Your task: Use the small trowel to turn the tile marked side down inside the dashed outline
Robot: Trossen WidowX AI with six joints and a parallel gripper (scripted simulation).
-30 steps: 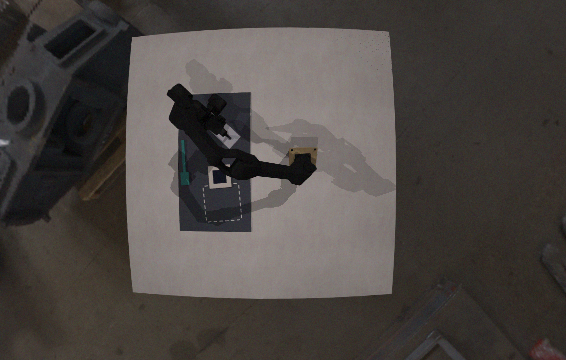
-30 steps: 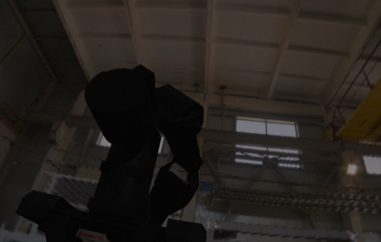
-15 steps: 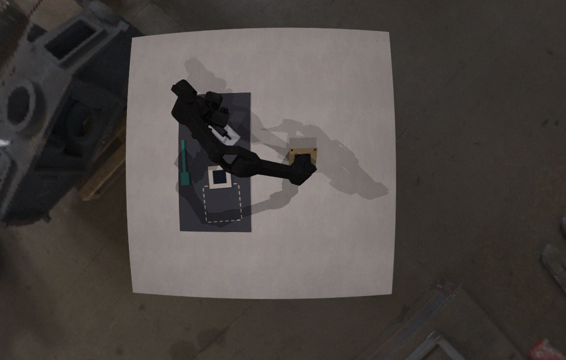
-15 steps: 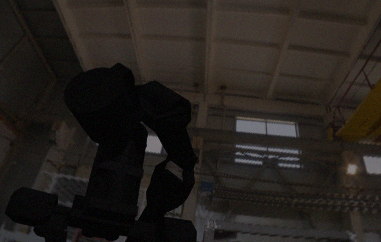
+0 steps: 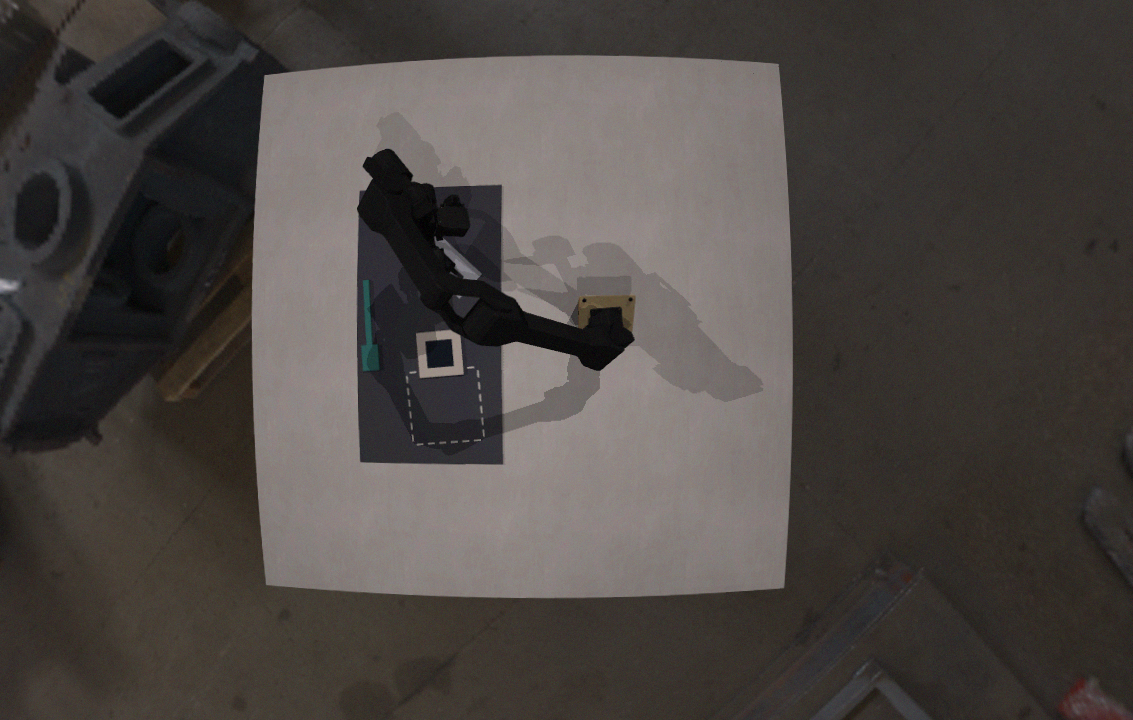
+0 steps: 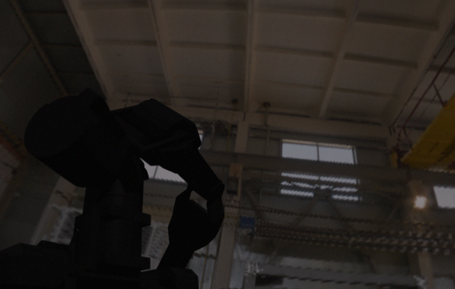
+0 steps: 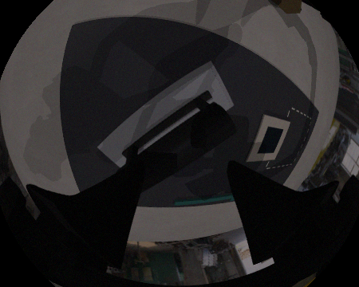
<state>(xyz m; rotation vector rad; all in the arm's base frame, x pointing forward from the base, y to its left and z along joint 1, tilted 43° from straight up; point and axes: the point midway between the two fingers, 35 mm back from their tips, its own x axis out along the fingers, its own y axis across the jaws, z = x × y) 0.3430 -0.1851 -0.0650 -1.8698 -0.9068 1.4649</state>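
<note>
Right now my gripper tip is 150 mm to the right of the dark mat, 120 mm above it and 50 mm short of it. From my gripper tip the other things lie so: cream tile (220 mm to the left, 100 mm below, 20 mm ahead); teal trowel (190 mm ahead, 160 mm to the left, 100 mm below).
</note>
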